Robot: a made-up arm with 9 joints. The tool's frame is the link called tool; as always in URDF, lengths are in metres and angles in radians.
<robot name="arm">
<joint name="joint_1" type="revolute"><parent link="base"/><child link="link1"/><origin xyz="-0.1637 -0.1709 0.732"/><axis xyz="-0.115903 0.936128 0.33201"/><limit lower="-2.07" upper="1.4"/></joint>
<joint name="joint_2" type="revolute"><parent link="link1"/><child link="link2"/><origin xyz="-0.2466 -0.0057 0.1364"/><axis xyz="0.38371 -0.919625 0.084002"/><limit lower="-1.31" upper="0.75"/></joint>
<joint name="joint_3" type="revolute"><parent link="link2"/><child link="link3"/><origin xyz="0.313 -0.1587 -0.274"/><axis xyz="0 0 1"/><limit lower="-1.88" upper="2.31"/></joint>
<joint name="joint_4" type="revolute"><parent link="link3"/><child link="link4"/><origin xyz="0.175 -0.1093 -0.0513"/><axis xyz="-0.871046 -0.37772 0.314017"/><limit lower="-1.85" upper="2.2"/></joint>
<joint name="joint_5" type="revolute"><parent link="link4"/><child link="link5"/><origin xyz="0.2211 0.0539 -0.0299"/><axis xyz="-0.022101 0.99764 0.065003"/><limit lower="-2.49" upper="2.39"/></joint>
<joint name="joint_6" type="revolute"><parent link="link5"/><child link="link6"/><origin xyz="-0.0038 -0.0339 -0.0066"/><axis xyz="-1 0 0"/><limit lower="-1.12" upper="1.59"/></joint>
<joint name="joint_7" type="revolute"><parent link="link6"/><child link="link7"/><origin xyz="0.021 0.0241 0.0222"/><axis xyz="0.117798 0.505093 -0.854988"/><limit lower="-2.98" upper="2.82"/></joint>
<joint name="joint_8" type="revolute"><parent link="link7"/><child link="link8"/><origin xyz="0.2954 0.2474 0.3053"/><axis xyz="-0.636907 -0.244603 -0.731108"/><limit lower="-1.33" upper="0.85"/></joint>
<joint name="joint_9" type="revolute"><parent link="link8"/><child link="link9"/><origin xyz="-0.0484 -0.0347 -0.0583"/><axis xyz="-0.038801 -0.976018 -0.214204"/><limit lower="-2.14" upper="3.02"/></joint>
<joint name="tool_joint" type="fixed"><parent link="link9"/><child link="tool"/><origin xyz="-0.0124 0.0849 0.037" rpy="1.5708 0 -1.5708"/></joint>
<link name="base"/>
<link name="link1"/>
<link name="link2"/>
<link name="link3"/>
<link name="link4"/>
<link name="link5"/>
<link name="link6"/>
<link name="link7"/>
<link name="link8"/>
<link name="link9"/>
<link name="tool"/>
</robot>
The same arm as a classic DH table. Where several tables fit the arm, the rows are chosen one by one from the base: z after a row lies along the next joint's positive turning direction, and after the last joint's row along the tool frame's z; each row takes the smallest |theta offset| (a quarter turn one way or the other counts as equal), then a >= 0, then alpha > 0; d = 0 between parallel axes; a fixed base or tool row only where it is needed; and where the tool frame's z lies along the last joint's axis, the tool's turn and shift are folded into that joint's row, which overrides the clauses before.
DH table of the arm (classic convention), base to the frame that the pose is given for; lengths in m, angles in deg. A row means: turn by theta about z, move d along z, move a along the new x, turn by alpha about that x. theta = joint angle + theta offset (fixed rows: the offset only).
base (fixed): theta_offset 7.06  d 0.7846  a -0.1835  alpha -70.61
joint_1: theta_offset 33.94  d -0.1578  a -0.2709  alpha 151.34
joint_2: theta_offset 31.91  d 0.1906  a 0.2278  alpha -85.18
joint_3: theta_offset -89.2  d -0.3091  a 0.1699  alpha 71.7
joint_4: theta_offset 78.98  d -0.3563  a 0.0486  alpha -109.7
joint_5: theta_offset -21.03  d -0.0659  a -0.0044  alpha 88.73
joint_6: theta_offset 63.16  d -0.0173  a 0.032  alpha -96.77
joint_7: theta_offset -40.09  d 0.1153  a 0.0825  alpha 64.75
joint_8: theta_offset -53.04  d -0.4491  a 0.0001  alpha 65.16
joint_9: theta_offset -46.81  d -0.0742  a 0.0179  alpha -87.78
tool (fixed): theta_offset -77.62  d 0.0159  a 0  alpha 0
Joint limits (deg, base to tool): -118.6..80.21 -75.06..42.97 -107.72..132.35 -106..126.05 -142.67..136.94 -64.17..91.1 -170.74..161.57 -76.2..48.7 -122.61..173.03

